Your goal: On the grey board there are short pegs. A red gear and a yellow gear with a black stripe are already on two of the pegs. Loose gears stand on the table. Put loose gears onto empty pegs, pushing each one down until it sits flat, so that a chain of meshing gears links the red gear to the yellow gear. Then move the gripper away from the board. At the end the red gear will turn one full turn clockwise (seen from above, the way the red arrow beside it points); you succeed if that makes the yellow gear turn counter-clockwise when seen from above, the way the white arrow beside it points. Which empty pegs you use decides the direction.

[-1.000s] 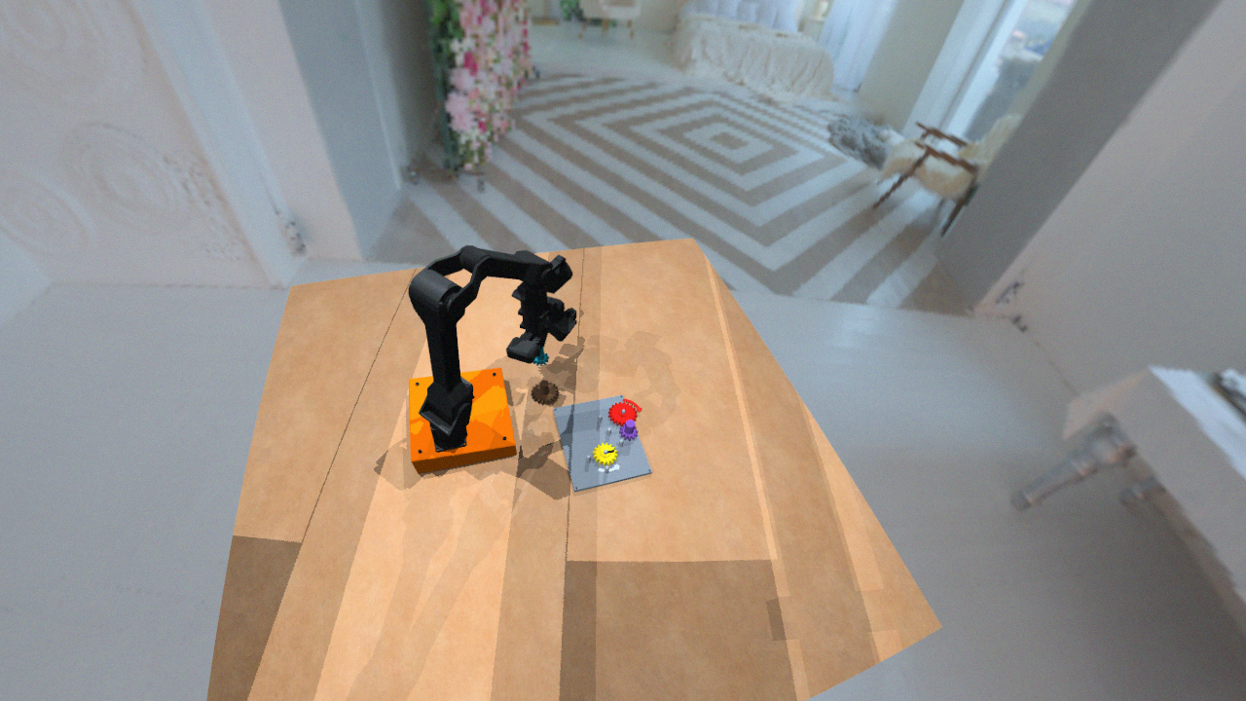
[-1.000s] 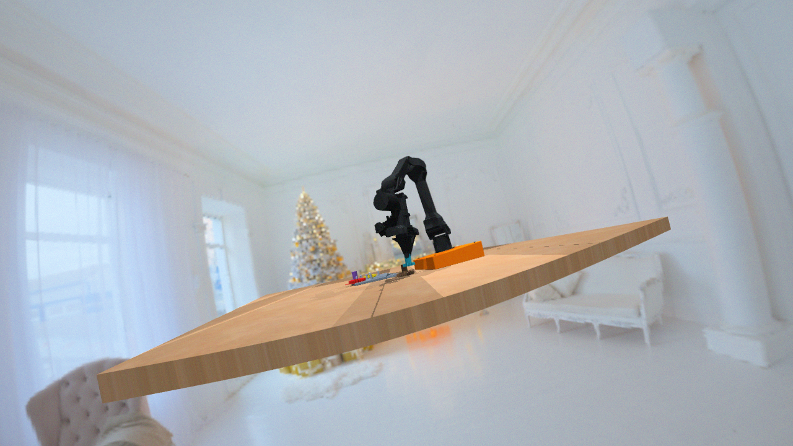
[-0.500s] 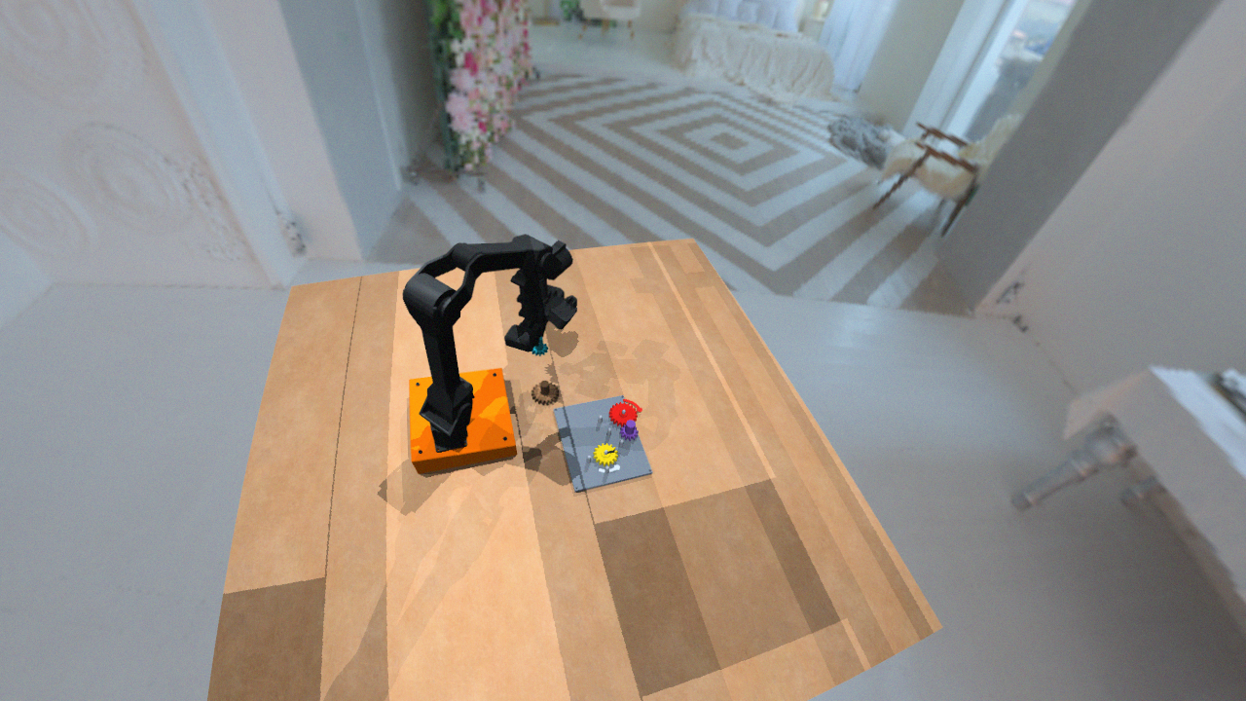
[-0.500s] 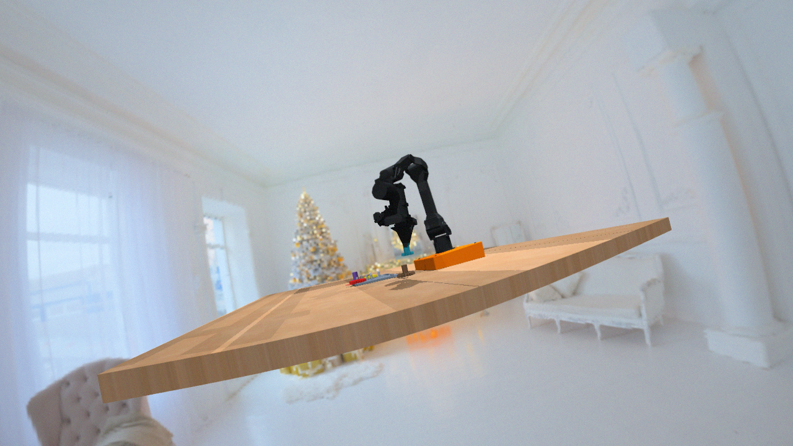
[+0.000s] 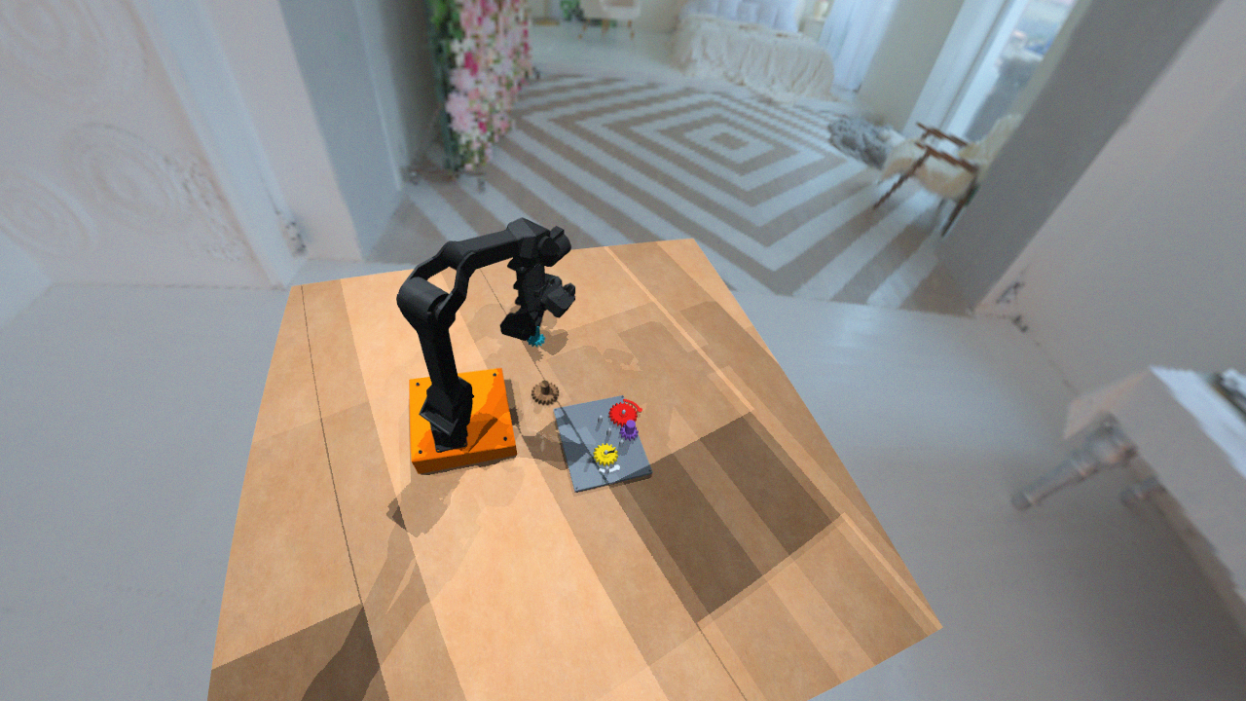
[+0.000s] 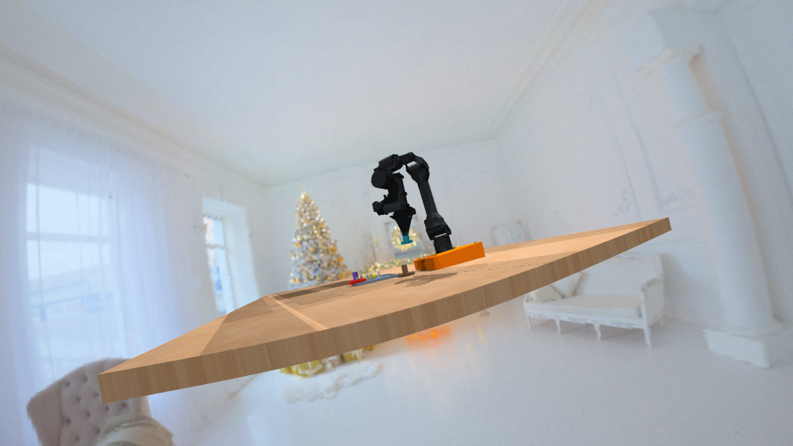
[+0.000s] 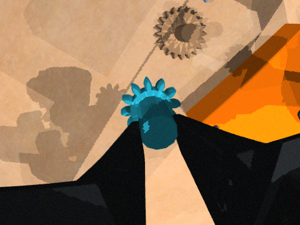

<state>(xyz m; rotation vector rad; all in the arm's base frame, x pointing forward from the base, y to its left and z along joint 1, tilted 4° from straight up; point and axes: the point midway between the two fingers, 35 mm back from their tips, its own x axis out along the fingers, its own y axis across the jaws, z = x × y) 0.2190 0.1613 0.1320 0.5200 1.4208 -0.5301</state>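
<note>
Now: gripper tip 15 cm short of the purple gear, 24 cm to the left of it and 11 cm above it. From my gripper tip the other things lie so: red gear: 15 cm ahead, 19 cm to the right, 12 cm below; teal gear: 1 cm below; brown gear: 7 cm to the right, 12 cm below.
</note>
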